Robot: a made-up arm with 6 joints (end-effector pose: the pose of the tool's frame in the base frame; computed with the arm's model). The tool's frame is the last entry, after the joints.
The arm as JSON. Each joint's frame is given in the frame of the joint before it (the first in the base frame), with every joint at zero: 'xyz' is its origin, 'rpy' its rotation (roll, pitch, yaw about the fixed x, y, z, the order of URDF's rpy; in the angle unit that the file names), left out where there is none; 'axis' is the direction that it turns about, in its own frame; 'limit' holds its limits. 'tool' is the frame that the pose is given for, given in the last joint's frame.
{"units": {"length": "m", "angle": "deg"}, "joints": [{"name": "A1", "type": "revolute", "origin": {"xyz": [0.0, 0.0, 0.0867]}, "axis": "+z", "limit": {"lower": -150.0, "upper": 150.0}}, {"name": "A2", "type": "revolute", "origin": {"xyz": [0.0, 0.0, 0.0], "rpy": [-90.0, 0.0, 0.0]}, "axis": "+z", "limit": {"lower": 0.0, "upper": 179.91}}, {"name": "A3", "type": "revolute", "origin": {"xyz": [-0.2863, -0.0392, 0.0]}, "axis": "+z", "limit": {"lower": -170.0, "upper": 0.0}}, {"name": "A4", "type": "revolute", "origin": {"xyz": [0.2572, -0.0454, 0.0], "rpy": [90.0, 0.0, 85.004]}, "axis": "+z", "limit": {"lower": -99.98, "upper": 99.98}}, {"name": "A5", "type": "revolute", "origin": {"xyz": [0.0, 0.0, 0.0], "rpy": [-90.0, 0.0, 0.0]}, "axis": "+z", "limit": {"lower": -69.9, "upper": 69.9}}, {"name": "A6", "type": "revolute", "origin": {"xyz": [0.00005, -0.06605, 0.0], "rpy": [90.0, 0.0, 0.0]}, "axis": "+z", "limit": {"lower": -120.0, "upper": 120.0}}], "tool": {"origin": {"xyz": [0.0, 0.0, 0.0]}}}
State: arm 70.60 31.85 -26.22 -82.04 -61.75 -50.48
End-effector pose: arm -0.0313 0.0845 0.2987 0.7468 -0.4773 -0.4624 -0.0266
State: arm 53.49 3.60 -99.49 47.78 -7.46 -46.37
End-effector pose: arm -0.2167 -0.3034 0.4582 0.8758 0.1037 -0.1031 0.4601
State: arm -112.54 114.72 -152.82 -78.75 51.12 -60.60
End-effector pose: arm -0.1872 -0.3195 0.5458 0.6025 -0.2765 -0.5144 0.5440
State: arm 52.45 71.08 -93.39 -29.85 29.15 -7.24
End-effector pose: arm 0.1523 0.1718 0.5115 0.7153 -0.4099 0.5651 0.0307
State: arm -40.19 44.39 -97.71 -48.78 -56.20 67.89
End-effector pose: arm -0.0279 0.0776 0.5987 0.9353 -0.3248 0.1184 -0.0756
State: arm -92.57 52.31 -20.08 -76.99 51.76 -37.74
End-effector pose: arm -0.0563 -0.1263 0.2094 0.4436 -0.0599 -0.8465 0.2881
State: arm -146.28 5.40 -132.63 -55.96 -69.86 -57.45
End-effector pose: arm 0.4561 0.2427 0.3235 0.5473 0.5927 0.4448 0.3891
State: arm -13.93 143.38 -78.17 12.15 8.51 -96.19
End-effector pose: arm 0.4143 -0.1006 -0.0499 0.1336 -0.5675 0.8019 -0.1306
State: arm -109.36 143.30 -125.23 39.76 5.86 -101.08
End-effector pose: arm -0.1863 -0.5433 0.1698 0.0735 0.3097 0.7449 -0.5864
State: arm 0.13 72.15 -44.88 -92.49 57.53 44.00
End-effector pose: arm 0.2328 -0.0552 0.2826 0.2979 -0.0507 0.7630 -0.5714
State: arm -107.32 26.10 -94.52 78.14 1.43 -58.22
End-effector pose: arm 0.0517 0.1602 0.5669 0.7163 0.1261 0.0760 -0.6821
